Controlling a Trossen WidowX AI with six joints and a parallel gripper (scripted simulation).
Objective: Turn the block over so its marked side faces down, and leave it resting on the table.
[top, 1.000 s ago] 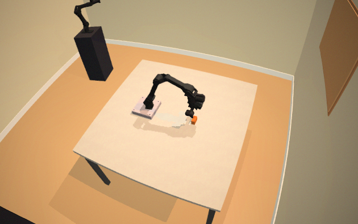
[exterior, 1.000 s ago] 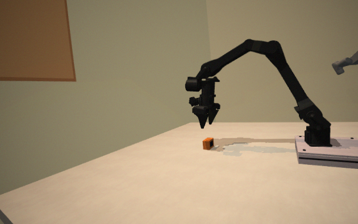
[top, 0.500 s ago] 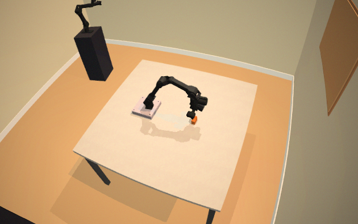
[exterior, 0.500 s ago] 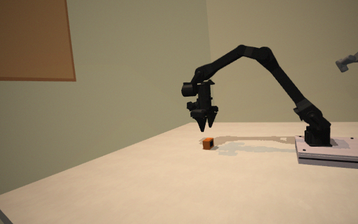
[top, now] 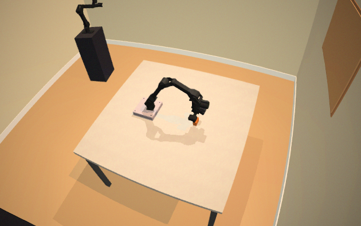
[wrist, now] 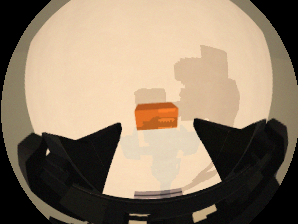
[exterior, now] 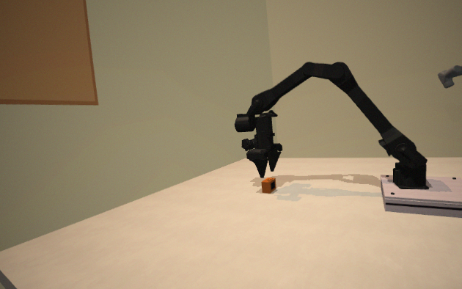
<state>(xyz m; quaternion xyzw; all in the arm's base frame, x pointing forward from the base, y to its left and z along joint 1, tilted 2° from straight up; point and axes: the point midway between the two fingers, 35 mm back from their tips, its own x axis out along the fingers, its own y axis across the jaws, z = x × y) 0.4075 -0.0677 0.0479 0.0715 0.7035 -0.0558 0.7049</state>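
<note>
Right now my gripper tip is 1 cm past the orange block and 4 cm above it.
</note>
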